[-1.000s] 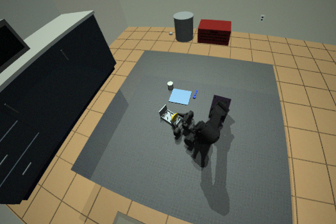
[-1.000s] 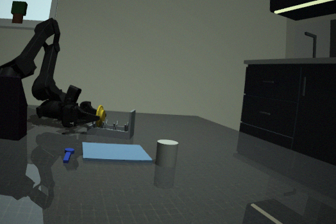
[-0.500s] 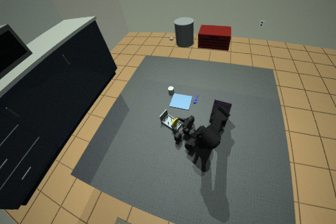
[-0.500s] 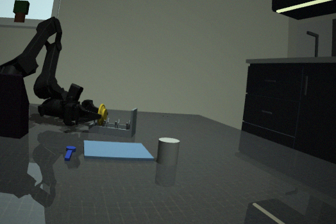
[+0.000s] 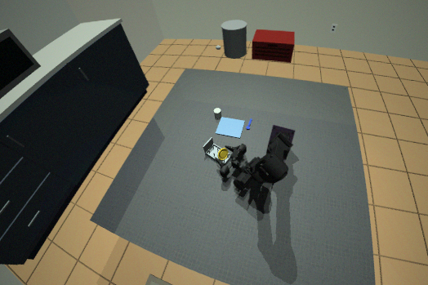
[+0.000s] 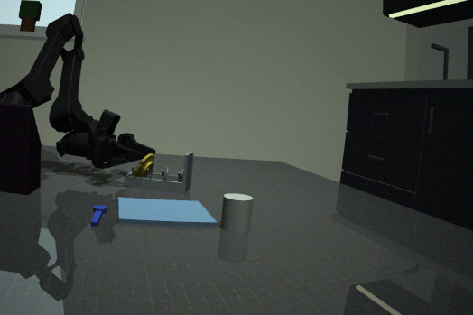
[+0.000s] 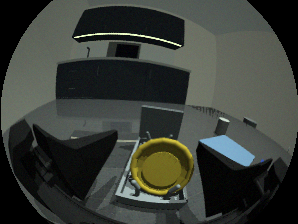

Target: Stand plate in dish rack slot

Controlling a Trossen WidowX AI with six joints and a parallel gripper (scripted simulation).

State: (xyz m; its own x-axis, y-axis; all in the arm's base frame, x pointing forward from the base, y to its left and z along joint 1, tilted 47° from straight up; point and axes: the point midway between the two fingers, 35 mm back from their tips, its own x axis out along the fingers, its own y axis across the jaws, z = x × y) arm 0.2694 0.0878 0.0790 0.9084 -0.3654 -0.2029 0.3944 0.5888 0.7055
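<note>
Now: the yellow plate 30 mm below my gripper tip, 10 mm to the right of it and 10 mm behind it. Round my gripper tip: light blue mat: 210 mm to the right, 70 mm below; grey dish rack: 40 mm below, 20 mm ahead, 10 mm to the right; blue spoon: 250 mm to the right, 110 mm behind, 60 mm below.
</note>
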